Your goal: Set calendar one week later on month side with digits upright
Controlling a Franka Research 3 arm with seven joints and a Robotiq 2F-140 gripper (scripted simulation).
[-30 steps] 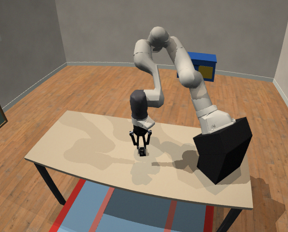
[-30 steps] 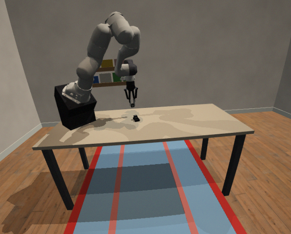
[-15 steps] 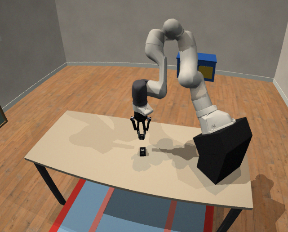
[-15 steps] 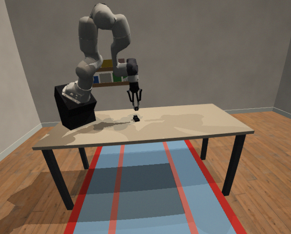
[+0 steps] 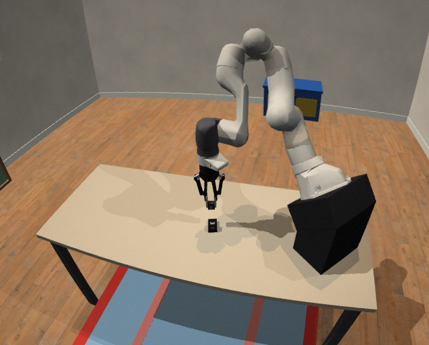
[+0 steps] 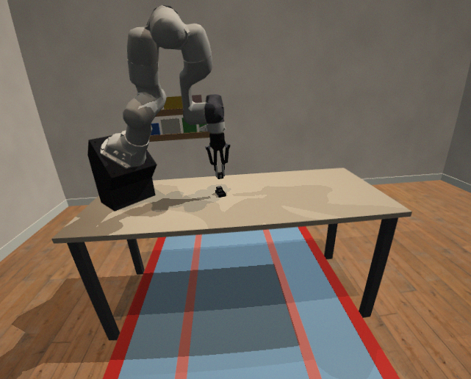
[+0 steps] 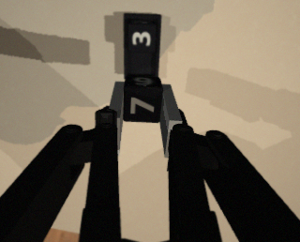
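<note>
Right now my hand is 14 cm above the black tray and 2 cm to the right of it.
</note>
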